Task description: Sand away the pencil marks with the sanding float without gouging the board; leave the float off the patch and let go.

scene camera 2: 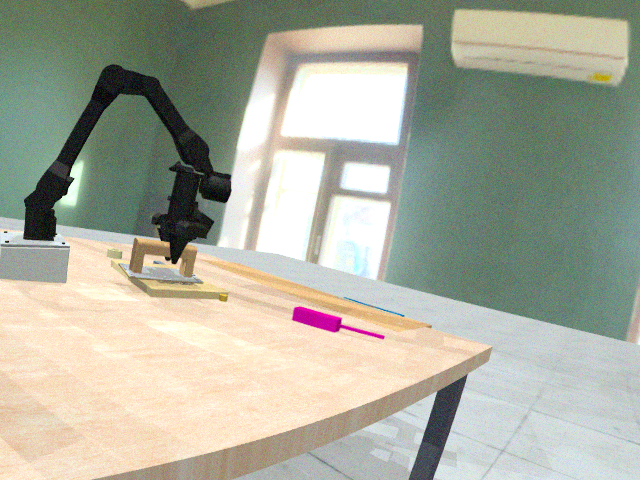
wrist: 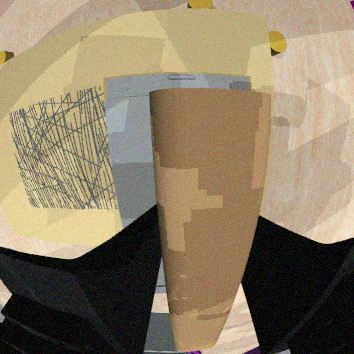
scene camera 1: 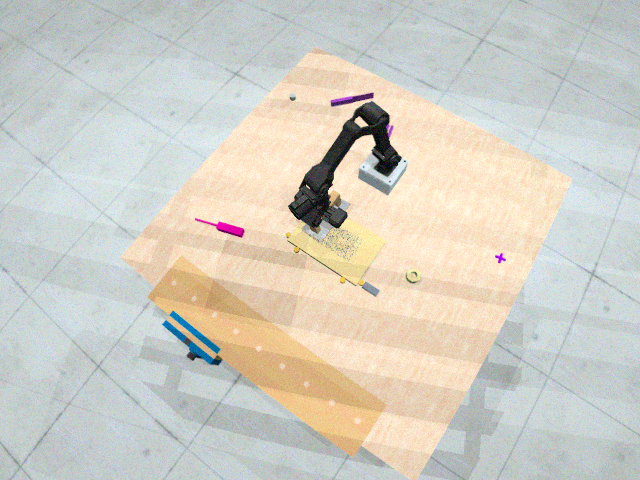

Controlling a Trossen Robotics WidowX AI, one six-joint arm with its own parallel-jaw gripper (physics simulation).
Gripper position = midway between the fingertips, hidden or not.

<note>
The gripper [scene camera 2: 170, 262] carries a sanding float [scene camera 2: 135, 270], clear of everything else. The table carries a magenta screwdriver [scene camera 2: 303, 315]. Further things: a pale yellow board [scene camera 1: 352, 271] and a long wooden plank [scene camera 1: 336, 423].
The gripper also shows in the wrist view [wrist: 193, 210] and in scene camera 1 [scene camera 1: 321, 216]. The pale yellow board also shows in scene camera 2 [scene camera 2: 152, 288] and in the wrist view [wrist: 79, 58]. The long wooden plank also shows in scene camera 2 [scene camera 2: 389, 321].
</note>
